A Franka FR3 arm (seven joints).
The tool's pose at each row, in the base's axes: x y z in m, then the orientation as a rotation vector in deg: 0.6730, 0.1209, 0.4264, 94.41, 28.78, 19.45; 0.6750, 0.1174, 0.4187, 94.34, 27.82, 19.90; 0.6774, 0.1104, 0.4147, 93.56, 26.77, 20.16; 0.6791, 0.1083, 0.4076, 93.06, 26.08, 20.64; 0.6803, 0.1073, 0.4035, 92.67, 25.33, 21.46; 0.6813, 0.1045, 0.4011, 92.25, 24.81, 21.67
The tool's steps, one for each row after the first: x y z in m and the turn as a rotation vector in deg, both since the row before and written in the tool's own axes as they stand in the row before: 0.0005, -0.0070, 0.0051, -0.35, -0.27, 0.83; -0.0012, -0.0031, 0.0077, -1.03, -0.44, 0.58; 0.0007, -0.0067, 0.0035, -0.69, -0.09, 0.57; 0.0007, -0.0039, 0.0019, -0.63, 0.10, 0.84; -0.0005, -0.0021, 0.0031, -0.55, -0.16, 0.33
